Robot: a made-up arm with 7 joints. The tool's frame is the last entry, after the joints.
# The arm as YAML. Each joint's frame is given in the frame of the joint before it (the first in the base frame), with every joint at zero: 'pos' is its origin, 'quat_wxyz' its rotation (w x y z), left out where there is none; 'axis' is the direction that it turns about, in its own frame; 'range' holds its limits. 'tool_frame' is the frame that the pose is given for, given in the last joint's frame.
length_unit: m
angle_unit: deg
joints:
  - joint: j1
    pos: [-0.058, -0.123, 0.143]
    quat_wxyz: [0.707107, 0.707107, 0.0, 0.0]
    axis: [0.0, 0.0, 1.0]
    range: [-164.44, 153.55]
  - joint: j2
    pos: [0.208, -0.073, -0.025]
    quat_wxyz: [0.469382, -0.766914, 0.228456, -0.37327]
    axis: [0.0, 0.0, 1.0]
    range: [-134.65, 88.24]
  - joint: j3
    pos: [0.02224, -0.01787, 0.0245]
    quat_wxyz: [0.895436, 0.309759, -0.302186, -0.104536]
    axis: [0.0, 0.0, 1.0]
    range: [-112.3, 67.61]
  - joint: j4
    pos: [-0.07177, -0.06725, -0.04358]
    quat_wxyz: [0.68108, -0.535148, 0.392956, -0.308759]
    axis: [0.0, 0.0, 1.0]
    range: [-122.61, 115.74]
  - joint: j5
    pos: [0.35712, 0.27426, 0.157]
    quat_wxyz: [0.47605, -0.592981, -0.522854, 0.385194]
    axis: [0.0, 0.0, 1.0]
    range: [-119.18, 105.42]
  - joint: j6
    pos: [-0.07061, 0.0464, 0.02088]
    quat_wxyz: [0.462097, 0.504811, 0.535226, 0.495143]
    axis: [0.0, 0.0, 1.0]
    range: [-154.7, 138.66]
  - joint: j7
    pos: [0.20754, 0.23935, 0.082]
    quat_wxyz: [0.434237, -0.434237, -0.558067, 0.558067]
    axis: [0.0, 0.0, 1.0]
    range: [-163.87, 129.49]
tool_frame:
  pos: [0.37, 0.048, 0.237]
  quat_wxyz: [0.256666, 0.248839, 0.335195, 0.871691]
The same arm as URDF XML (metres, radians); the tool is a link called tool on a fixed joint. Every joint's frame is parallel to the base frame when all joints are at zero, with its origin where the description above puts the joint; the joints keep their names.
<robot name="arm">
<joint name="j1" type="revolute"><parent link="base"/><child link="link1"/><origin xyz="-0.0580 -0.1230 0.1430"/><axis xyz="0 -1 0"/><limit lower="-2.8700" upper="2.6800"/></joint>
<joint name="j2" type="revolute"><parent link="link1"/><child link="link2"/><origin xyz="0.2080 0.0250 -0.0730"/><axis xyz="0.786999 0.2807 0.549399"/><limit lower="-2.3501" upper="1.5401"/></joint>
<joint name="j3" type="revolute"><parent link="link2"/><child link="link3"/><origin xyz="0.0330 -0.0170 0.0060"/><axis xyz="0.118404 -0.045202 0.991936"/><limit lower="-1.9600" upper="1.1800"/></joint>
<joint name="j4" type="revolute"><parent link="link3"/><child link="link4"/><origin xyz="-0.1000 -0.0220 -0.0330"/><axis xyz="1 0 0"/><limit lower="-2.1399" upper="2.0200"/></joint>
<joint name="j5" type="revolute"><parent link="link4"/><child link="link5"/><origin xyz="0.1570 -0.2770 -0.3550"/><axis xyz="-0.250004 0.964715 0.082601"/><limit lower="-2.0801" upper="1.8399"/></joint>
<joint name="j6" type="revolute"><parent link="link5"/><child link="link6"/><origin xyz="-0.0530 0.0020 0.0690"/><axis xyz="0 0 -1"/><limit lower="-2.7000" upper="2.4201"/></joint>
<joint name="j7" type="revolute"><parent link="link6"/><child link="link7"/><origin xyz="-0.2600 0.1810 -0.0820"/><axis xyz="1 0 0"/><limit lower="-2.8601" upper="2.2600"/></joint>
<joint name="tool_joint" type="fixed"><parent link="link7"/><child link="tool"/><origin xyz="0.2370 0.3700 0.0480" rpy="-0.9537 -0.6615 -1.2327"/></joint>
<link name="base"/>
<link name="link1"/>
<link name="link2"/>
<link name="link3"/>
<link name="link4"/>
<link name="link5"/>
<link name="link6"/>
<link name="link7"/>
<link name="tool"/>
</robot>

